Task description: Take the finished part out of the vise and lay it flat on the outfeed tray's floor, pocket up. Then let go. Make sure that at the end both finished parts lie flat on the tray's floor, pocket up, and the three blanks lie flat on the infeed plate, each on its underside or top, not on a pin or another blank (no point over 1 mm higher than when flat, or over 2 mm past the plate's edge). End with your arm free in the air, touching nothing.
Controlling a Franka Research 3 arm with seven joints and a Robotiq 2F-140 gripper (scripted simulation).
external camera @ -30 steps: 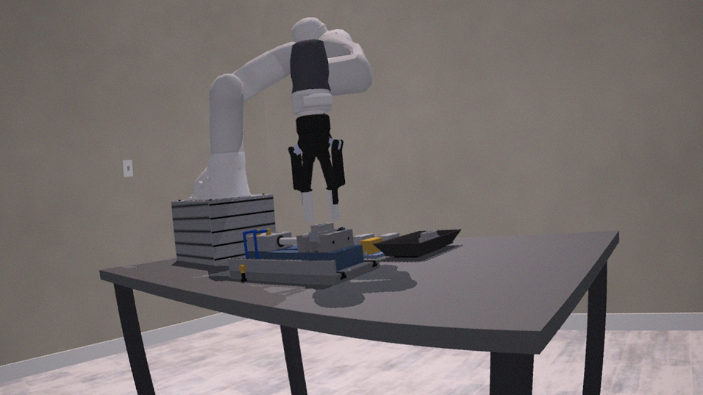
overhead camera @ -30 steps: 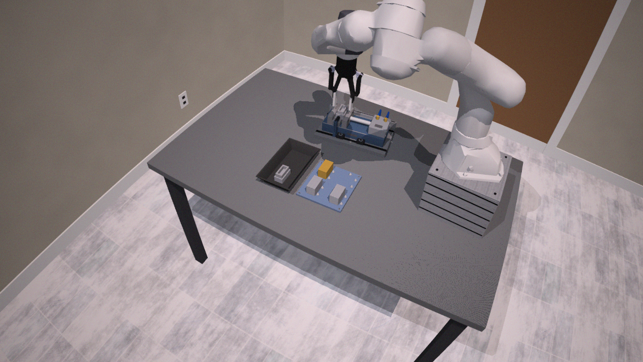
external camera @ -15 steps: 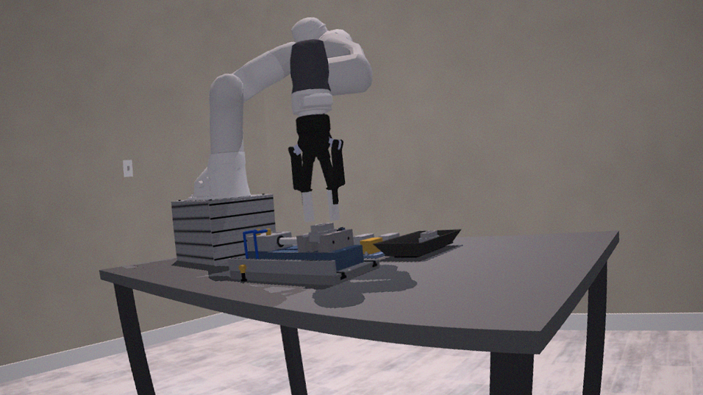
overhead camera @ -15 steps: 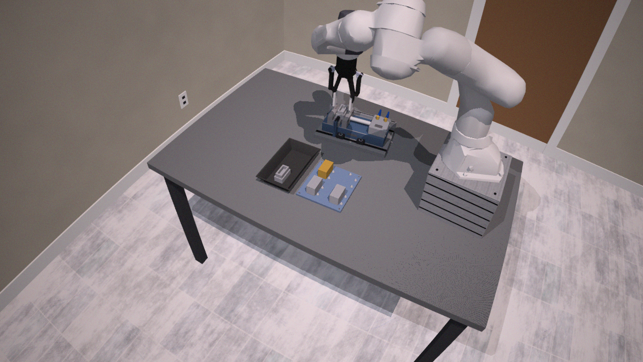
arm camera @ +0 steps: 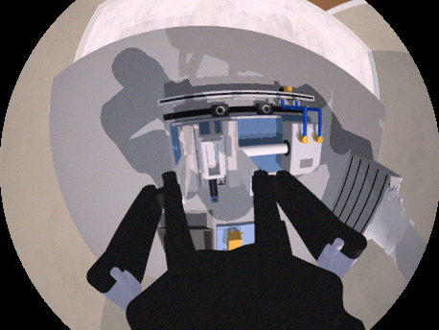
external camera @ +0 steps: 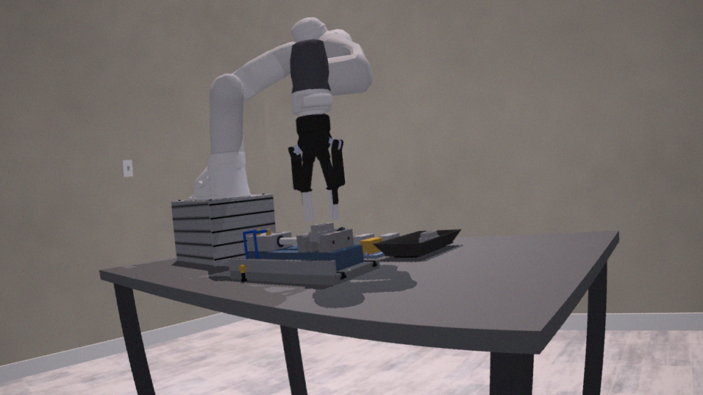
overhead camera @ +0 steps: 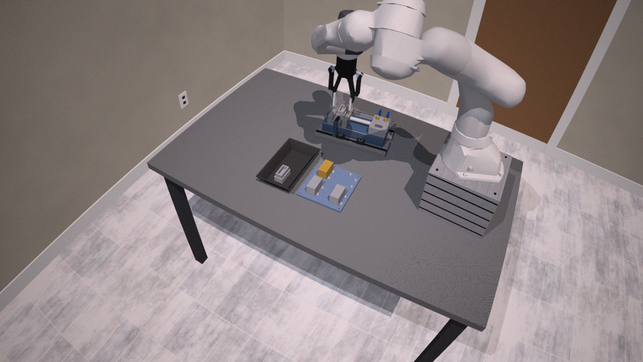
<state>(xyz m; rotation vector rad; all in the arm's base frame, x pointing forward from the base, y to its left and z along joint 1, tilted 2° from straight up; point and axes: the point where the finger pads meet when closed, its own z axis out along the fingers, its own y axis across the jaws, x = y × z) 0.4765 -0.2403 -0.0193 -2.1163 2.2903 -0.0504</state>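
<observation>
The blue vise is 11 cm below my hand, 7 cm behind it and 1 cm to the left of it. The rest, counted from my hand: yellow block 27 cm to the left, 13 cm below, 1 cm behind; then grey rail 12 cm below, 9 cm to the right, 7 cm behind; then blue plate 32 cm to the left, 15 cm below, 5 cm behind.
</observation>
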